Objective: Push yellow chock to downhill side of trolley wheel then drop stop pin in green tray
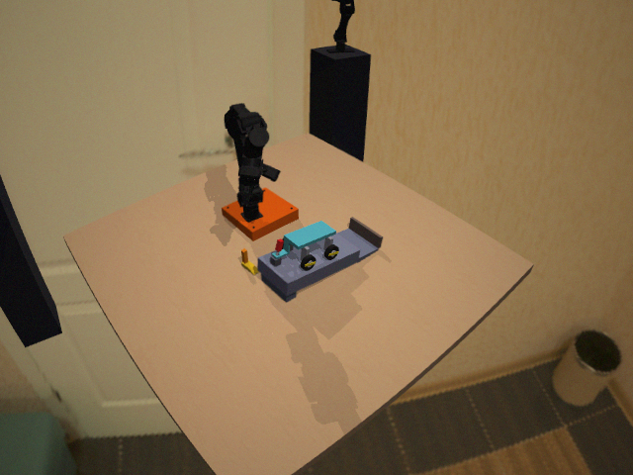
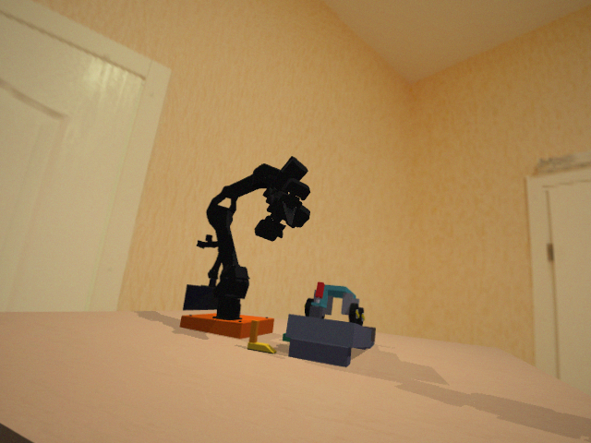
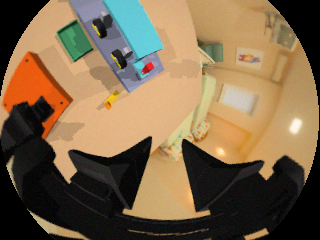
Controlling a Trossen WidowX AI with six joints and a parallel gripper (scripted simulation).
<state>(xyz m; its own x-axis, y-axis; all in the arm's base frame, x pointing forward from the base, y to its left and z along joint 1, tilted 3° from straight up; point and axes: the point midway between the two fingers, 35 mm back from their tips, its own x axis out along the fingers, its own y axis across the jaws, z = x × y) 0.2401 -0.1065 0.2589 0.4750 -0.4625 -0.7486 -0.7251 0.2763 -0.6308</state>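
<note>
Right now my gripper tip is 40 mm past the yellow chock, 10 mm to the right of it and 260 mm above it. Round my gripper tip: grey-blue ramp (80 mm ahead, 170 mm to the left, 230 mm below); teal trolley (80 mm ahead, 170 mm to the left, 170 mm below); red-headed stop pin (70 mm ahead, 60 mm to the left, 150 mm below).
</note>
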